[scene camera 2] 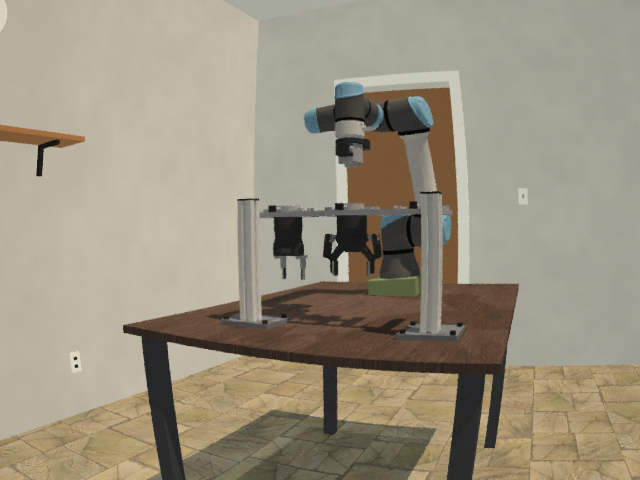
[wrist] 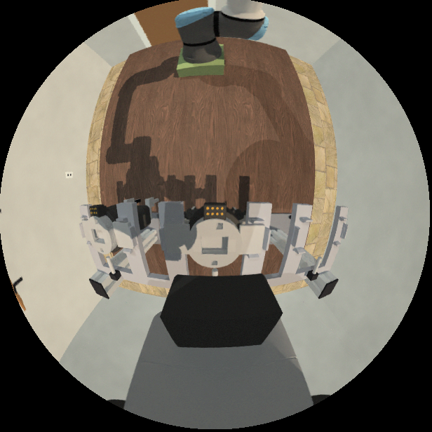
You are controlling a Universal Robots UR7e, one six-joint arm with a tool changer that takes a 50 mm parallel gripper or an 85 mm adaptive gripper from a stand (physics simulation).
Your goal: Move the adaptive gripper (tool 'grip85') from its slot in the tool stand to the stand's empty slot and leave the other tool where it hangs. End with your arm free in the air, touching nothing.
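Where they show: hand, its tool point: (scene camera 2: pixel 350 163); arm's base, origin of its link: (scene camera 2: pixel 400 275).
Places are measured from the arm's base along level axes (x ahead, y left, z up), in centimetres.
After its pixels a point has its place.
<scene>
The adaptive gripper (scene camera 2: pixel 352 232) (wrist: pixel 202 235) hangs upright in the middle slot of the tool stand (scene camera 2: pixel 249 263) {x 71.1, y -29.0, z 9.5 cm}, its dark fingers spread and empty. The parallel gripper (scene camera 2: pixel 287 236) (wrist: pixel 98 226) hangs in the slot at the left in both views, its fingers apart. The stand's empty slot is at the right end, between fork prongs (wrist: pixel 300 231) in the wrist view; the right post partly hides it in the scene view. My bare tool changer (scene camera 2: pixel 352 155) carries no gripper and is in the air above the adaptive gripper, with a visible gap between them.
The stand's right post (scene camera 2: pixel 431 268) {x 78.0, y 15.3, z 9.0 cm} rises from the dark wooden table (scene camera 2: pixel 330 343) {x 84.8, y -5.4, z -6.3 cm} (wrist: pixel 210 115). The green base block (scene camera 2: pixel 393 286) {x 9.2, y -1.4, z -2.9 cm} (wrist: pixel 201 68) under my arm is behind the stand. A wall shelf (scene camera 2: pixel 41 134) is at the left of the scene view.
</scene>
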